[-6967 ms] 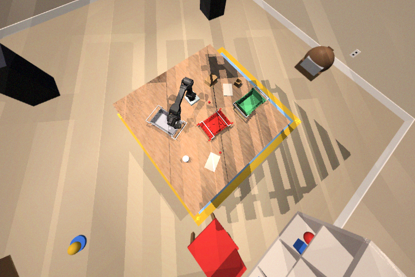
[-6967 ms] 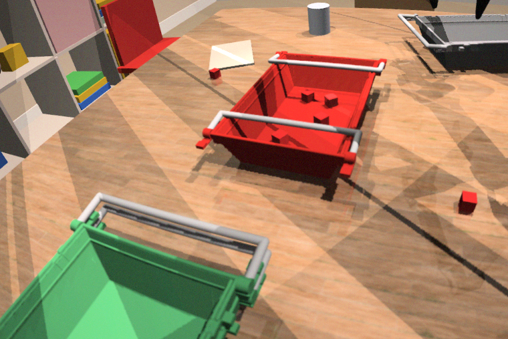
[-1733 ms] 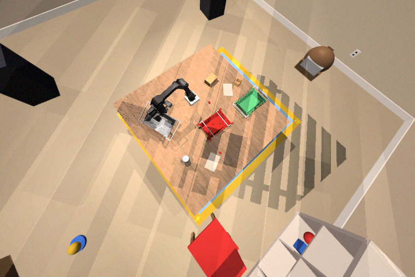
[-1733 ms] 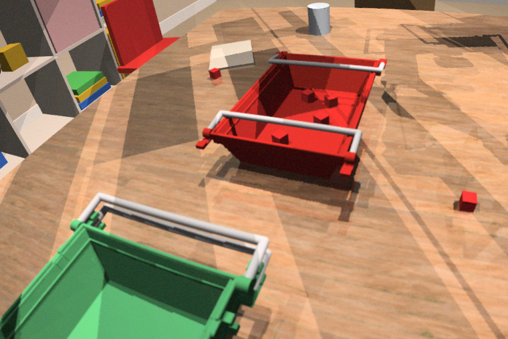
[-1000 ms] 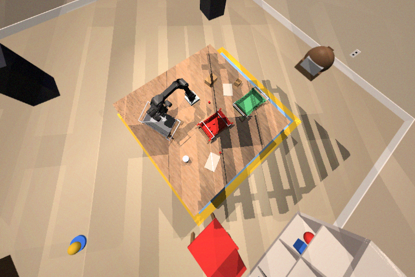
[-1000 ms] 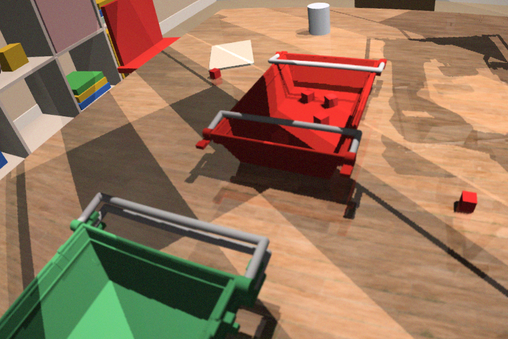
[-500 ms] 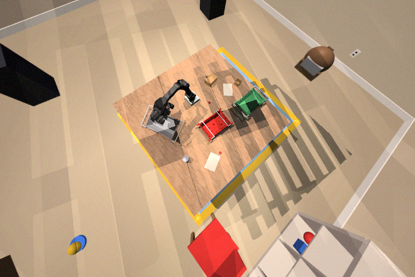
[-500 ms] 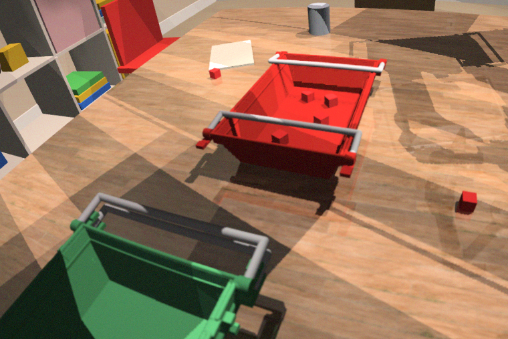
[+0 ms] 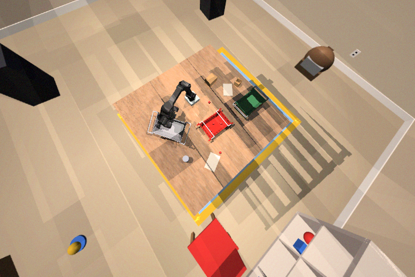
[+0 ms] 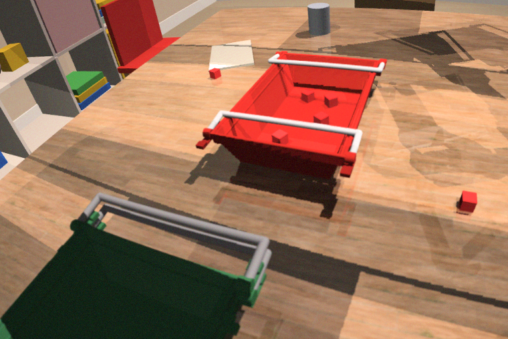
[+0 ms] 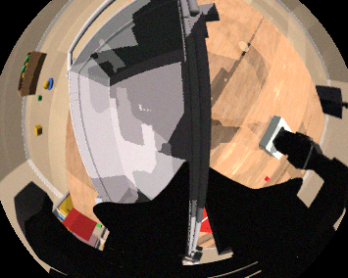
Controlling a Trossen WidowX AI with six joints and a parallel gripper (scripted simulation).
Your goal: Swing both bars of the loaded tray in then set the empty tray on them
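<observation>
My gripper tip is now 60 mm to the left of the grey tray and 50 mm short of it. Round my gripper tip: grey cylinder 330 mm ahead, 140 mm below, 70 mm to the right.
</observation>
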